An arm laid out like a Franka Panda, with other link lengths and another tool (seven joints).
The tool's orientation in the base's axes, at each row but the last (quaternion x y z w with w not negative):
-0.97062, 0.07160, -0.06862, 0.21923
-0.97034, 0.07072, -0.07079, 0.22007
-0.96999, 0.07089, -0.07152, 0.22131
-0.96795, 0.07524, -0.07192, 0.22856
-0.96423, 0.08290, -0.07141, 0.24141
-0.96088, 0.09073, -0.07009, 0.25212
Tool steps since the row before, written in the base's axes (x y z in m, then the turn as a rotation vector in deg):
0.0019, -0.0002, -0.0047, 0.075, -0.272, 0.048
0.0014, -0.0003, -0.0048, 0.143, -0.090, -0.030
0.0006, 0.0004, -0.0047, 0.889, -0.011, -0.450
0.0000, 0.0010, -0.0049, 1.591, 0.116, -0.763
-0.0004, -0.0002, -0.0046, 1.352, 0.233, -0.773
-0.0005, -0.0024, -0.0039, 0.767, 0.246, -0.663
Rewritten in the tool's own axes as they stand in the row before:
0.0014, 0.0020, 0.0044, 0.124, 0.214, -0.144
0.0009, 0.0022, 0.0044, 0.152, 0.078, 0.013
0.0000, 0.0016, 0.0045, 0.825, 0.113, 0.548
-0.0007, 0.0013, 0.0048, 1.456, 0.064, 1.002
-0.0008, 0.0024, 0.0039, 1.199, -0.003, 1.021
-0.0003, 0.0041, 0.0021, 0.636, 0.012, 0.827

